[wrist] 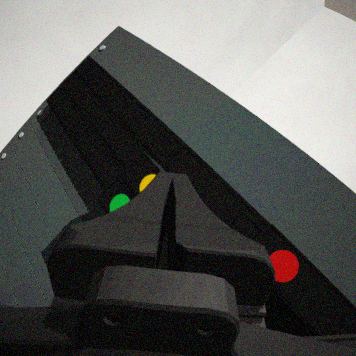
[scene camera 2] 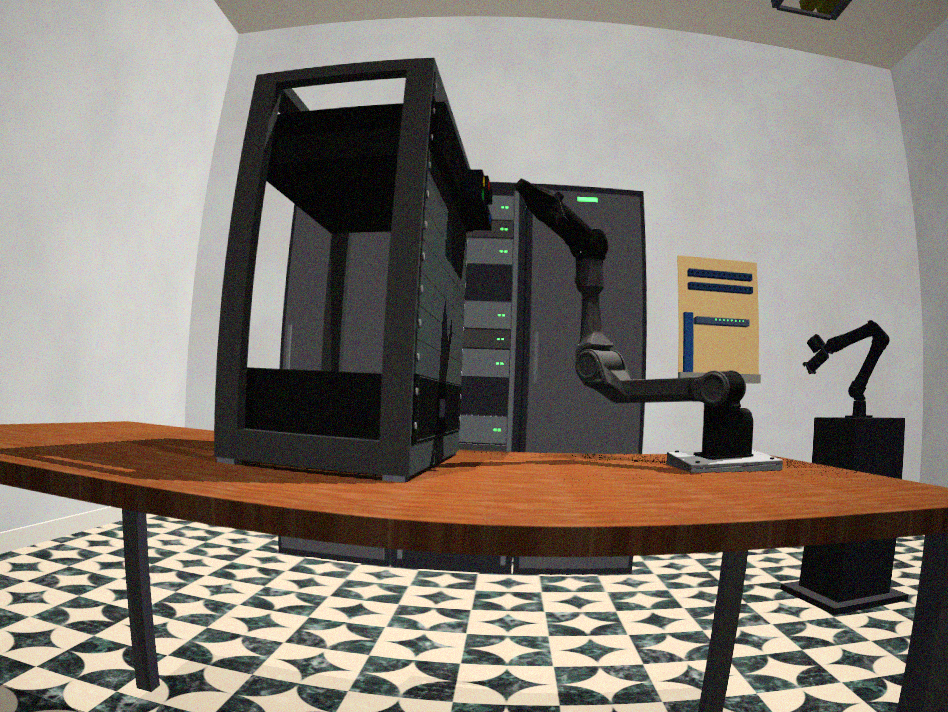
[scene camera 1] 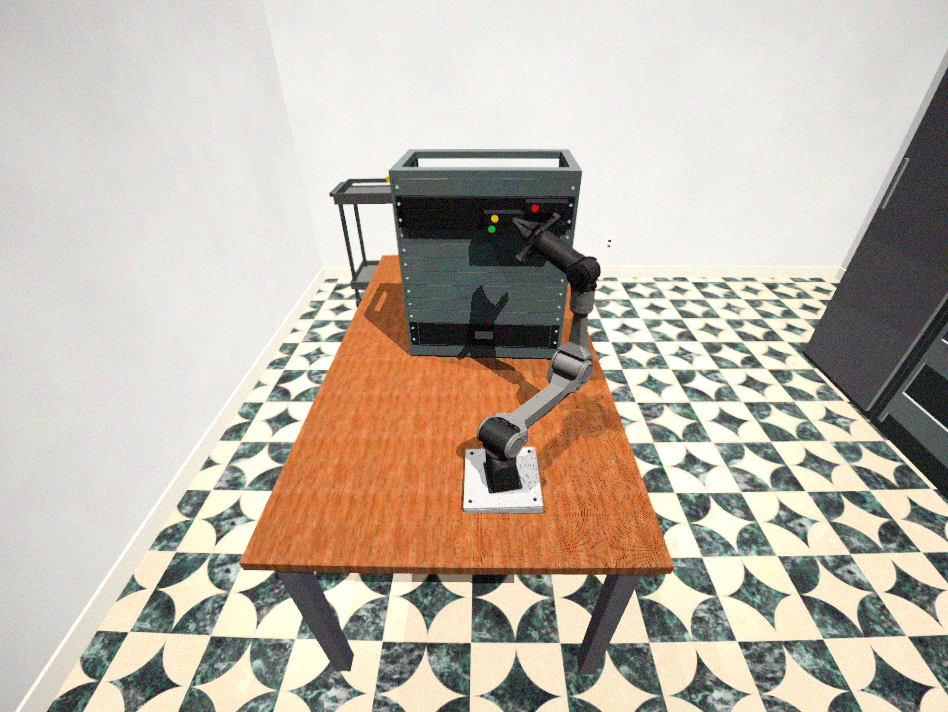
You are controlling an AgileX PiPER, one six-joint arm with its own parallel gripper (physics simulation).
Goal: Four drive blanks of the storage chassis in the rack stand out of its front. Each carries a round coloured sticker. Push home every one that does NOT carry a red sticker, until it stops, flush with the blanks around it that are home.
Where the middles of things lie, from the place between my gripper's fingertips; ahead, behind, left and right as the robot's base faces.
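The yellow-sticker blank (wrist: 143,168) is there, 2 cm below my hand and 12 cm ahead of it. I also see the green-sticker blank (wrist: 117,193), which is 12 cm forward of my hand as well, and 4 cm below it.
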